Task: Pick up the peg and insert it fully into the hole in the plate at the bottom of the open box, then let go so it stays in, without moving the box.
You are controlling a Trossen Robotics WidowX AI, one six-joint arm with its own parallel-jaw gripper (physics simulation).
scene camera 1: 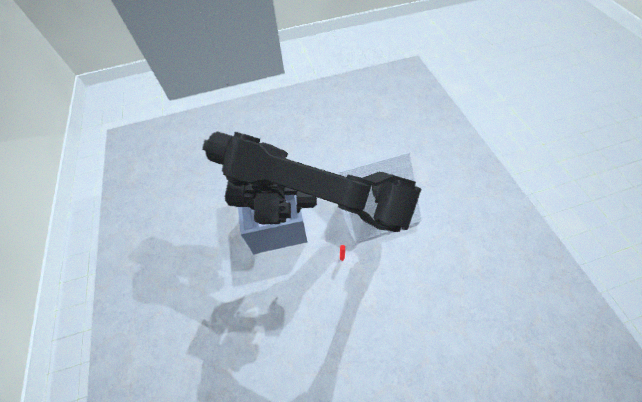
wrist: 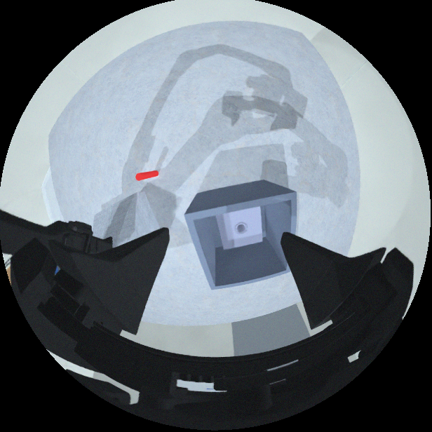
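The red peg (scene camera 1: 342, 252) (wrist: 147, 175) stands upright on the pale surface, to the right of the box in the scene view and to its left in the wrist view. The open blue-grey box (scene camera 1: 279, 241) (wrist: 240, 195) has a light plate (wrist: 253, 220) at its bottom, with a round hole (wrist: 240, 228) that shows empty in the wrist view. My gripper (scene camera 1: 270, 197) (wrist: 227, 236) is open with nothing between its fingers. It hangs above the box, which shows between and beyond the fingers in the wrist view. In the scene view the arm hides the plate and part of the box.
The arm's base stands on a textured grey square (scene camera 1: 407, 167), behind and right of the peg in the scene view. A large grey block (scene camera 1: 215, 45) (wrist: 270, 327) is beyond the box. Arm shadows fall across the pale surface (scene camera 1: 450, 310) around the peg and box.
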